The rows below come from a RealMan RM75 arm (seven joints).
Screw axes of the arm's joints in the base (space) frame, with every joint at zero. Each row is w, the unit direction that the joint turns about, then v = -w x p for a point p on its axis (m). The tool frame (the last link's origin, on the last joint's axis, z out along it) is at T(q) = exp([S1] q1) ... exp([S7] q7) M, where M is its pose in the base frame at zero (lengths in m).
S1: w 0 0 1 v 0 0 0
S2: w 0 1 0 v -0.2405 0 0
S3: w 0 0 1 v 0 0 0
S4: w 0 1 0 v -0.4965 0 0
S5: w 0 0 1 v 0 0 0
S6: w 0 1 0 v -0.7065 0 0
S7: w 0 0 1 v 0 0 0
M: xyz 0 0 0.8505 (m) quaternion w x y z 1 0 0 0
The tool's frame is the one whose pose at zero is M.
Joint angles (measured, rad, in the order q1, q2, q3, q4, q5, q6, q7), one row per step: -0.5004 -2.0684 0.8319 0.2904 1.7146 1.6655 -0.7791; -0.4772 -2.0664 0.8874 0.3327 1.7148 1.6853 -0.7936; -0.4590 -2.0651 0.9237 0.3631 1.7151 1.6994 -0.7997; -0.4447 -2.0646 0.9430 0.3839 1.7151 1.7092 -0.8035; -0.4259 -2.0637 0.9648 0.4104 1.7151 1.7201 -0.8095; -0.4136 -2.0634 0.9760 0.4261 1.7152 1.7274 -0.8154; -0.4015 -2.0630 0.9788 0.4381 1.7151 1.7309 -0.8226; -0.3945 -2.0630 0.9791 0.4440 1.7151 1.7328 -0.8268; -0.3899 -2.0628 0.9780 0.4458 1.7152 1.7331 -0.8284; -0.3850 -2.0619 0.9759 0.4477 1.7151 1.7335 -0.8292; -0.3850 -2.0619 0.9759 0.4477 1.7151 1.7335 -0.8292; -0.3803 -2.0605 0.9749 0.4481 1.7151 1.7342 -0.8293
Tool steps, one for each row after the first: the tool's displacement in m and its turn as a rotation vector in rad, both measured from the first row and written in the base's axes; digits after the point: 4 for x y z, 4 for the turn. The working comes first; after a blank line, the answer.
Tool pose at each row, in the base's axes (x y z in m, rotation vector in rad; the steps are taken from these numbers as rounded here): -0.2546 0.2789 -0.0448 -2.6998 -0.1717 -1.0504; -0.2569 0.2717 -0.0437 -2.7528 -0.1423 -1.0318; -0.2586 0.2663 -0.0427 -2.7863 -0.1184 -1.0189; -0.2601 0.2626 -0.0416 -2.8027 -0.1057 -1.0124; -0.2623 0.2581 -0.0400 -2.8206 -0.0934 -1.0032; -0.2637 0.2551 -0.0390 -2.8300 -0.0913 -0.9999; -0.2657 0.2529 -0.0376 -2.8303 -0.0998 -0.9961; -0.2669 0.2516 -0.0368 -2.8292 -0.1066 -0.9948; -0.2680 0.2507 -0.0364 -2.8269 -0.1130 -0.9935; -0.2694 0.2499 -0.0356 -2.8231 -0.1185 -0.9914; -0.2694 0.2499 -0.0356 -2.8231 -0.1185 -0.9914; -0.2708 0.2489 -0.0349 -2.8208 -0.1243 -0.9893

-0.0023 -0.0072 0.0011 -0.0331 0.0246 -0.0327; -0.0040 -0.0126 0.0021 -0.0527 0.0410 -0.0563; -0.0055 -0.0163 0.0032 -0.0622 0.0491 -0.0684; -0.0077 -0.0208 0.0048 -0.0725 0.0591 -0.0802; -0.0091 -0.0238 0.0058 -0.0795 0.0630 -0.0841; -0.0111 -0.0260 0.0072 -0.0811 0.0648 -0.0783; -0.0123 -0.0273 0.0080 -0.0816 0.0649 -0.0736; -0.0134 -0.0282 0.0084 -0.0810 0.0648 -0.0687; -0.0148 -0.0290 0.0092 -0.0786 0.0651 -0.0637; -0.0148 -0.0290 0.0092 -0.0786 0.0651 -0.0637; -0.0162 -0.0300 0.0099 -0.0776 0.0655 -0.0590
